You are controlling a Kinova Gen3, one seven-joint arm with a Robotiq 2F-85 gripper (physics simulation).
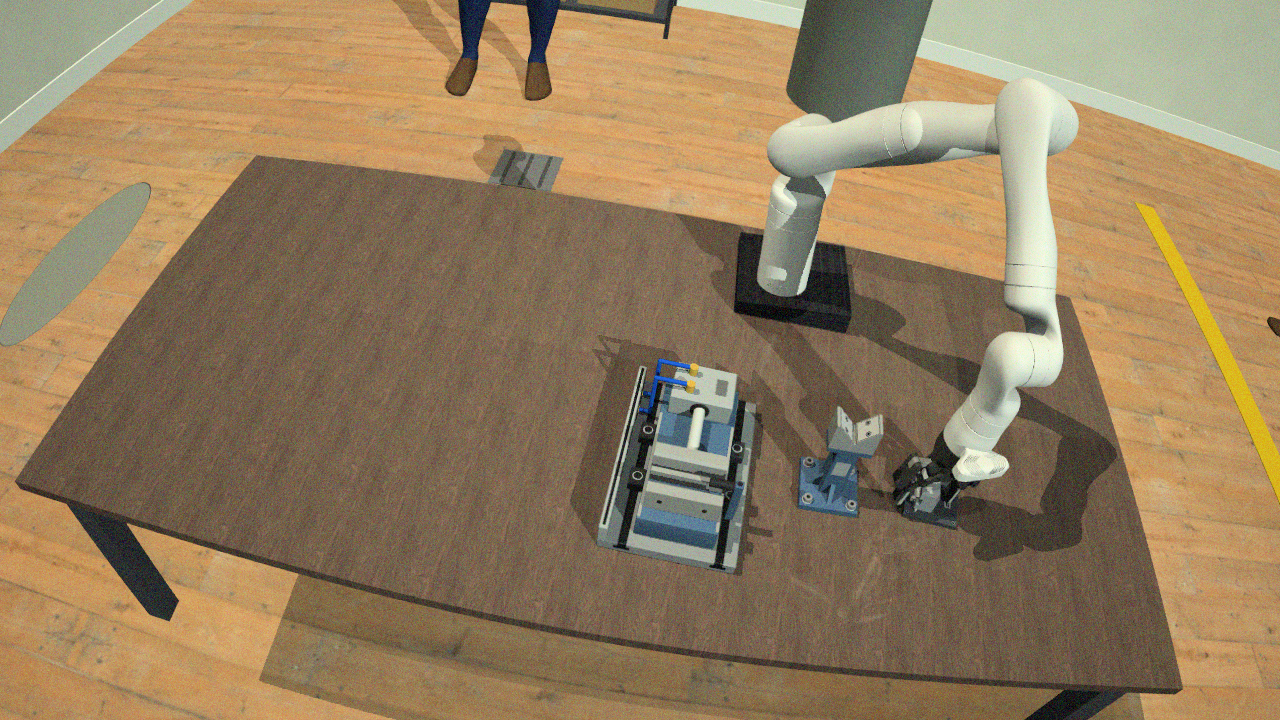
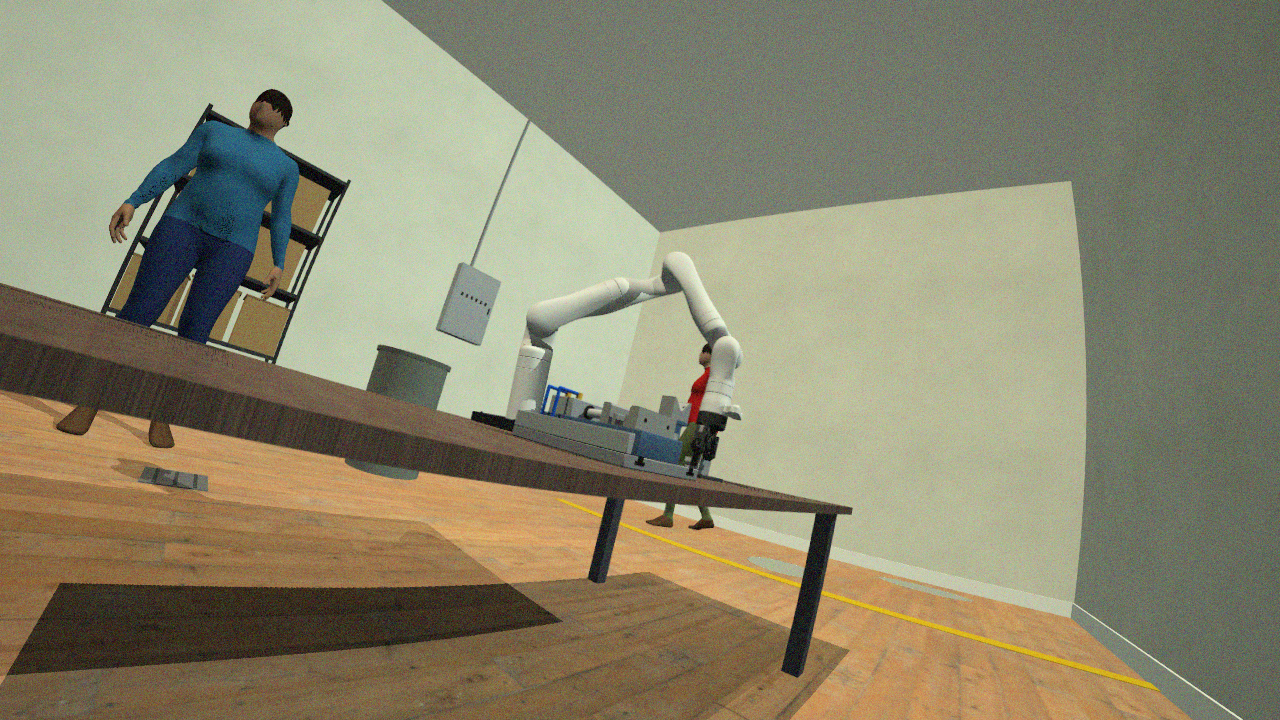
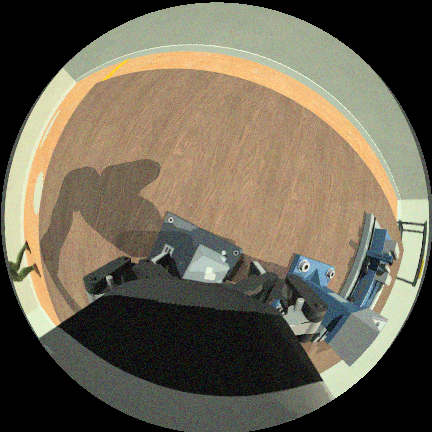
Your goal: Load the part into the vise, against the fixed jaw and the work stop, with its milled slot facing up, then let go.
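Pixels of known places: gripper, fingertip midpoint: (image 1: 921,499) (image 2: 698,471) (image 3: 208,266); arm's base at its link origin: (image 1: 781,280).
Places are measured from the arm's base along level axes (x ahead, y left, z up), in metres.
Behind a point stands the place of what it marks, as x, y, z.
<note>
The part (image 1: 927,498) @[0.394, 0.313, 0.007] (image 3: 206,264) @[0.388, 0.320, 0.012], a light grey block, sits on a dark plate (image 1: 945,520) @[0.399, 0.358, -0.024] (image 3: 182,239) @[0.387, 0.350, -0.025] at the right of the table; whether its milled slot faces up is unclear. My gripper (image 1: 930,492) @[0.377, 0.312, -0.018] (image 2: 699,462) @[0.377, 0.312, -0.018] (image 3: 208,266) @[0.377, 0.312, -0.018] is open, low over the plate, with its fingers on either side of the part and nothing gripped. The vise (image 1: 693,458) @[0.500, -0.038, 0.063] (image 2: 657,420) @[0.568, -0.032, 0.051] (image 3: 371,280) @[0.473, 0.011, 0.025] stands to the left, its jaws apart. The front jaw block (image 1: 682,504) @[0.568, -0.031, 0.050] is grey on a blue body. A dark rod (image 1: 721,482) @[0.524, 0.008, 0.063] at the jaws' right side may be the work stop.
A blue stand (image 1: 839,476) @[0.416, 0.169, 0.021] (image 3: 314,271) @[0.430, 0.173, -0.022] with a grey V-shaped top (image 1: 854,436) @[0.405, 0.164, 0.098] (image 3: 356,336) rises between the vise and the dark plate. Blue pipes (image 1: 659,380) @[0.395, -0.120, 0.074] stand at the vise's rear. The black arm base (image 1: 792,308) @[0.068, 0.033, 0.001] is behind. The table's right edge is near the gripper.
</note>
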